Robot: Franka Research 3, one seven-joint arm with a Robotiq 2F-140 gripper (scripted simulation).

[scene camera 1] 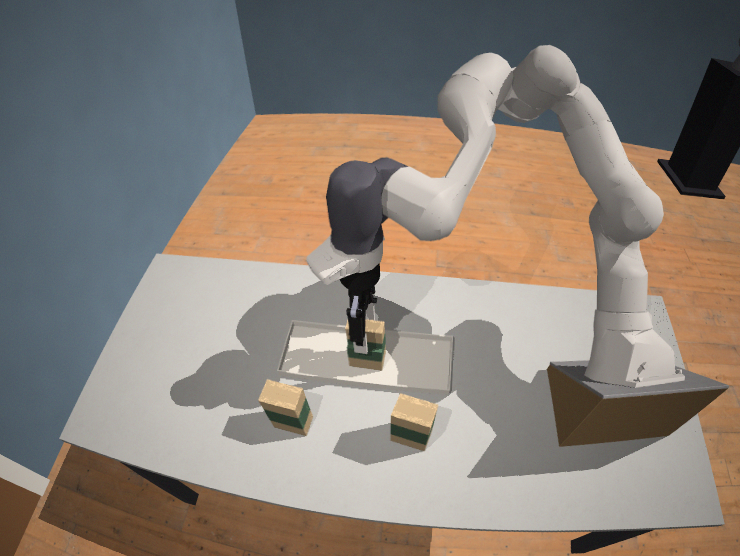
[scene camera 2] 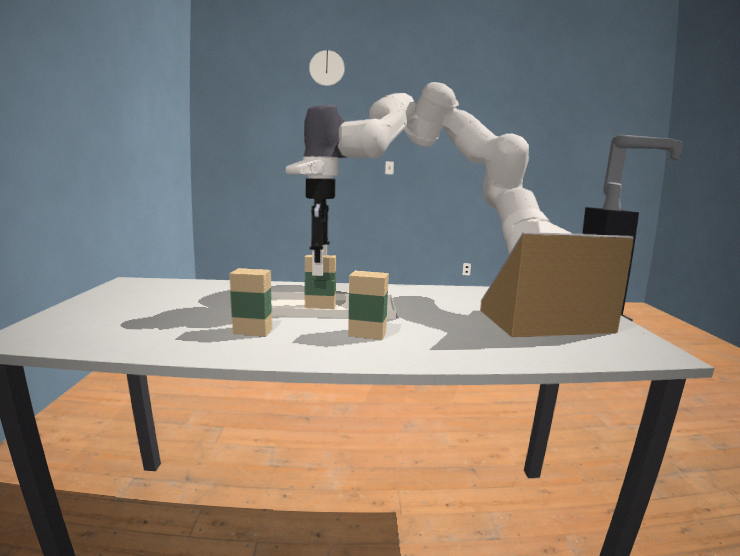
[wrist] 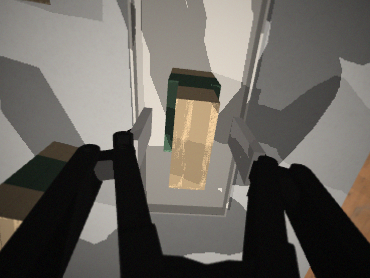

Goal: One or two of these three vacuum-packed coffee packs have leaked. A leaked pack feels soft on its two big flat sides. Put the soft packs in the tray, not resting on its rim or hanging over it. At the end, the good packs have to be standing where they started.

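The gripper point(scene camera 1: 365, 335) is visible also in scene camera 2, the gripper point(scene camera 2: 319, 271), and in the wrist view, the gripper point(wrist: 191, 125). A tray point(scene camera 1: 313, 351) is present; same tray point(scene camera 2: 291, 304) in scene camera 2, and the tray point(wrist: 228, 46) in the wrist view.
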